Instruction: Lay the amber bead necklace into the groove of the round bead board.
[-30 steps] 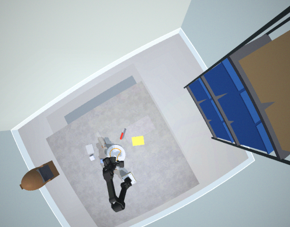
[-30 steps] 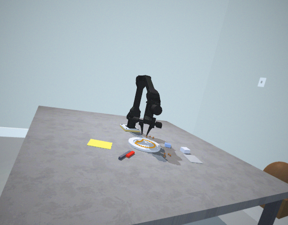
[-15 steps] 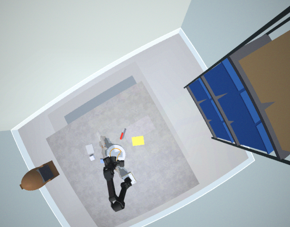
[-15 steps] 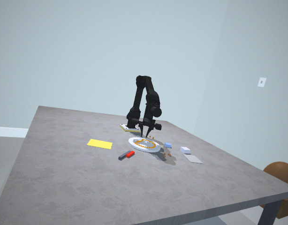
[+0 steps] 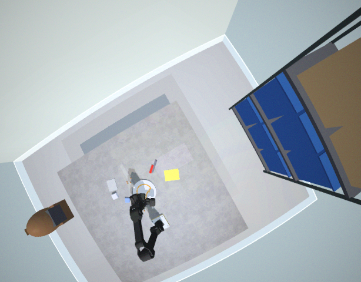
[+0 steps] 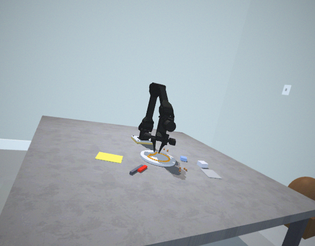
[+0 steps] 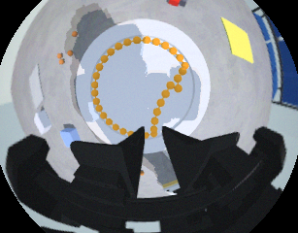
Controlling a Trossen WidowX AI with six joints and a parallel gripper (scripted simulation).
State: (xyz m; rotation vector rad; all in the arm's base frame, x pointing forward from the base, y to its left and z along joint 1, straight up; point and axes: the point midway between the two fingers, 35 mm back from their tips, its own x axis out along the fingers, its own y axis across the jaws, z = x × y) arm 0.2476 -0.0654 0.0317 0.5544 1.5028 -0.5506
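Right now my gripper tip is 5 cm short of the round white bead board, 2 cm to the left of it and 1 cm above it. Round my gripper tip: white block: 21 cm to the left, 18 cm ahead; blue block: 14 cm to the left, 9 cm ahead, 1 cm below; grey tool: 21 cm to the right, 16 cm ahead, 1 cm below.
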